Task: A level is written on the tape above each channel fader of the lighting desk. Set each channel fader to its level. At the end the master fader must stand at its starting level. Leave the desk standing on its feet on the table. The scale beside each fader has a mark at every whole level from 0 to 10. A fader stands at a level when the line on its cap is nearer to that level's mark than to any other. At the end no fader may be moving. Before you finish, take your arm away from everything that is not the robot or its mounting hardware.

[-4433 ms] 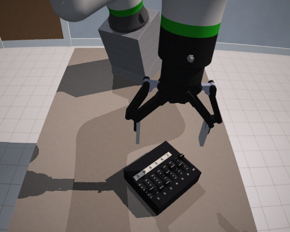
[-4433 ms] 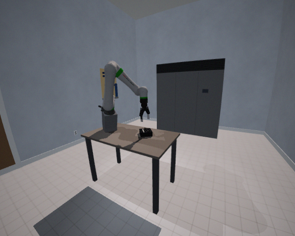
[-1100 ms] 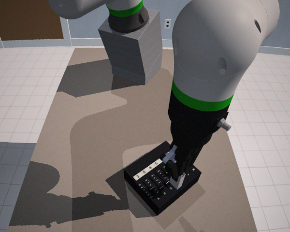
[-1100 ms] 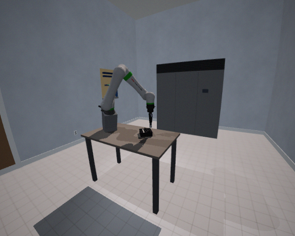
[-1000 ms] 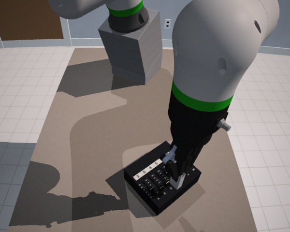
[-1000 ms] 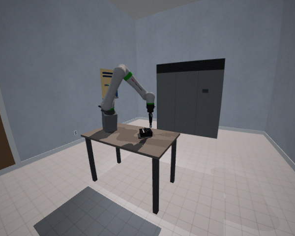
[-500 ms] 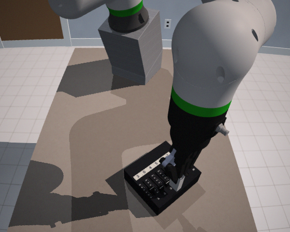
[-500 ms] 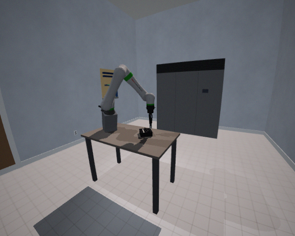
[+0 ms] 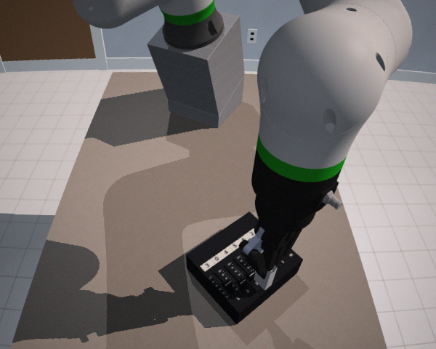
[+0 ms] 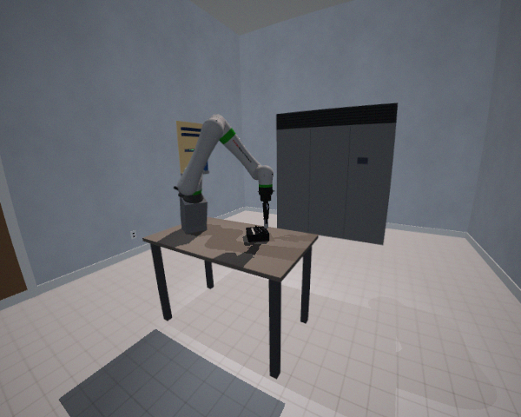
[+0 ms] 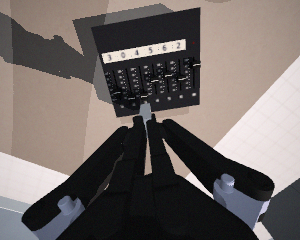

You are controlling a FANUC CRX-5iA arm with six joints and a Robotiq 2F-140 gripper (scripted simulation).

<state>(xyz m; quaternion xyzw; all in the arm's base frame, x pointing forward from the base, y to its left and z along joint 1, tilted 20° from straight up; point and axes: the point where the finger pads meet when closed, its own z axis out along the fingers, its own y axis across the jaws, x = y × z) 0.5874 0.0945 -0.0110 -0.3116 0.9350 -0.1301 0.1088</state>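
Now: hand 20 mm past the channel fader, 10 mm to the left of it and 40 mm above it. Round my hand: master fader (100 mm behind, 40 mm to the left, 40 mm below).
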